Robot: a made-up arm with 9 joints.
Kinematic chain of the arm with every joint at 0, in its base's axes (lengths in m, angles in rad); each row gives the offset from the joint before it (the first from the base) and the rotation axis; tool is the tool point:
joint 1: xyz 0 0 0.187 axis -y
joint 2: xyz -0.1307 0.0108 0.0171 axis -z
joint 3: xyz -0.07 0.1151 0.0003 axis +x
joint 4: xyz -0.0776 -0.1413 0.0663 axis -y
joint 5: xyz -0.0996 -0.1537 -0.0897 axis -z
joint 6: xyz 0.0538 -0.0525 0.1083 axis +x
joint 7: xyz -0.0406 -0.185 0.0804 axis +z
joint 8: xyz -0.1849 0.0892 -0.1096 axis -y
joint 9: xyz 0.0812 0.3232 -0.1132 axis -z
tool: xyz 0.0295 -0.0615 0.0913
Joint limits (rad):
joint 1: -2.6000..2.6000
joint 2: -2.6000..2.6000
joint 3: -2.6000..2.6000
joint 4: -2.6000..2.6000
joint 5: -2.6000..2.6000
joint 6: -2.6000..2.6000
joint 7: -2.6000..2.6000
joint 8: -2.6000..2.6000
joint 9: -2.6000..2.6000
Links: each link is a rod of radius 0.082 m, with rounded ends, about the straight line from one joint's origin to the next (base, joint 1, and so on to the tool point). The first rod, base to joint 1, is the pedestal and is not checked.
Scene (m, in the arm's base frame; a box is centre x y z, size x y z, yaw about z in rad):
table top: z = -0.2
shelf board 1: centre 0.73 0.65 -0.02 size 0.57 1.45 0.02 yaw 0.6
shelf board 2: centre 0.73 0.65 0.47 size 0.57 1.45 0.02 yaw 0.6
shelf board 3: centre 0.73 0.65 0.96 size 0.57 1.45 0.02 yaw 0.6
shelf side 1: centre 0.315 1.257 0.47 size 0.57 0.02 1 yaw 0.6
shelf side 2: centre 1.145 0.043 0.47 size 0.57 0.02 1 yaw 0.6
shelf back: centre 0.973 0.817 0.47 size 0.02 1.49 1 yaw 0.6
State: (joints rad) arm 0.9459 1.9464 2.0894 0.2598 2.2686 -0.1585 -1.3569 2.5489 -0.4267
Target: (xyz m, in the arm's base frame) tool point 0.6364 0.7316 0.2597
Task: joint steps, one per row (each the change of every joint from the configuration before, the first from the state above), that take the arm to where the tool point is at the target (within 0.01 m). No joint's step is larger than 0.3 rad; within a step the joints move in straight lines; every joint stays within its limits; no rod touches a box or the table.
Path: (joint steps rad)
1: 0.0474 -0.0963 0.0446 -0.0201 -0.0839 0.0006 -0.2523 0.0128 -0.1113
2: 0.0475 -0.0963 0.0447 -0.0201 -0.0840 0.0006 -0.2523 0.0127 -0.1112
3: 0.0474 -0.0963 0.0446 -0.0200 -0.0839 0.0005 -0.2524 0.0128 -0.1113
4: 0.0474 -0.0963 0.0446 -0.0201 -0.0840 0.0006 -0.2523 0.0128 -0.1112

